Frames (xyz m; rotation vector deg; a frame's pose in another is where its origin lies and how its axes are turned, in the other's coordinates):
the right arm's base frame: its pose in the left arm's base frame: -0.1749 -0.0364 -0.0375 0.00 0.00 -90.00
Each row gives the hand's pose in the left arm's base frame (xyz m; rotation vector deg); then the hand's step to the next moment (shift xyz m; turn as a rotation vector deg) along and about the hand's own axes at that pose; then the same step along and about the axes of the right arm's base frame.
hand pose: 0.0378 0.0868 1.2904 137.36 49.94 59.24
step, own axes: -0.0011 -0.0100 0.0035 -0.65 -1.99 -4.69
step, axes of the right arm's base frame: -0.0062 -0.0018 -0.0084 -1.49 -4.64 1.62
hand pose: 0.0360 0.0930 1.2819 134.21 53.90 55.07
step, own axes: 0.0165 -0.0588 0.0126 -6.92 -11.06 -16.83
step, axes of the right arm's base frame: -0.0499 -0.0069 -0.0367 -4.67 -20.73 1.42
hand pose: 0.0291 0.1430 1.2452 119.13 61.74 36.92
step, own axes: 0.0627 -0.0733 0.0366 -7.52 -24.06 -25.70
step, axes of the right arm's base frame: -0.0699 0.0223 -0.0725 -12.64 -33.58 -2.99
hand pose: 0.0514 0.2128 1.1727 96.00 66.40 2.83
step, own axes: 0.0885 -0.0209 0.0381 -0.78 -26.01 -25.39
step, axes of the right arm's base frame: -0.0343 0.0536 -0.0753 -17.10 -31.11 -7.83
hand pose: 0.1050 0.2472 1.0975 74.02 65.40 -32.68
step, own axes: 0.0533 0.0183 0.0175 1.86 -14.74 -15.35
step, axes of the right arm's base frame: -0.0016 0.0422 -0.0413 -11.17 -17.06 -6.37
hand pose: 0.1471 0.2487 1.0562 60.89 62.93 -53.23
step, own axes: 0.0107 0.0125 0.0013 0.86 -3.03 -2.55
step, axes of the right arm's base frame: -0.0011 0.0145 -0.0079 -1.68 -3.27 -1.71
